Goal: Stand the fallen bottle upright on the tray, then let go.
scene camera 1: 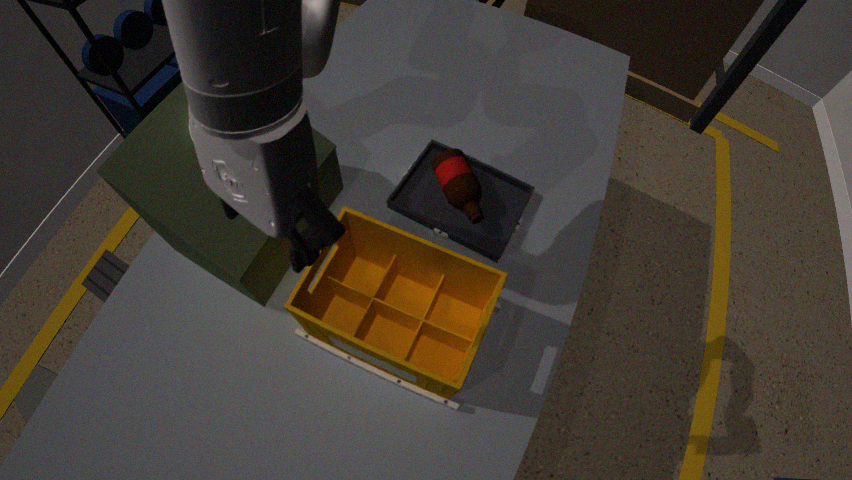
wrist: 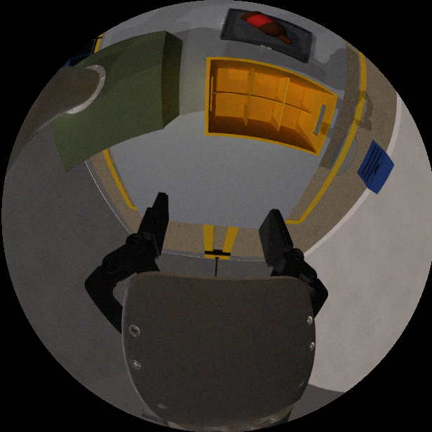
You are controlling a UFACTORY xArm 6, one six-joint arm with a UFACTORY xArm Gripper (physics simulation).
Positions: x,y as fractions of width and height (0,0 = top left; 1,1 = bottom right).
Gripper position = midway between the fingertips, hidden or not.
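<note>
Scene camera 1 shows a brown bottle (scene camera 1: 0.54,0.38) along with the gripper (scene camera 1: 0.32,0.49). In the wrist view, the gripper (wrist: 0.51,0.49) is visible as well.
</note>
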